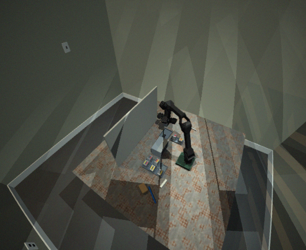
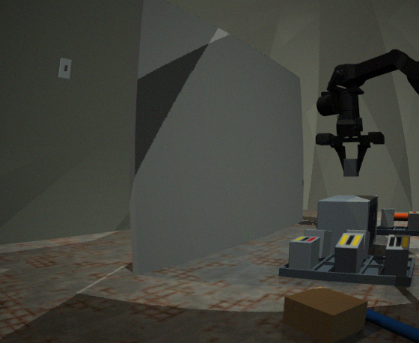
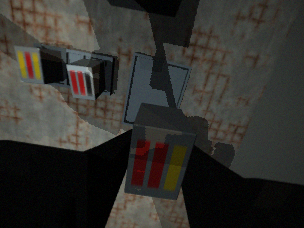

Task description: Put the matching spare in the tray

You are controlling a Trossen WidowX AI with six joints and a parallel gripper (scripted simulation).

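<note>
Right now the flat tray is 150 mm below my gripper tip. Round my gripper tip: tall grey panel 220 mm ahead, 190 mm to the left, 70 mm above; then small rack 140 mm below, 140 mm behind, 40 mm to the left; then grey mounted unit 220 mm to the left, 100 mm below, 20 mm behind.
</note>
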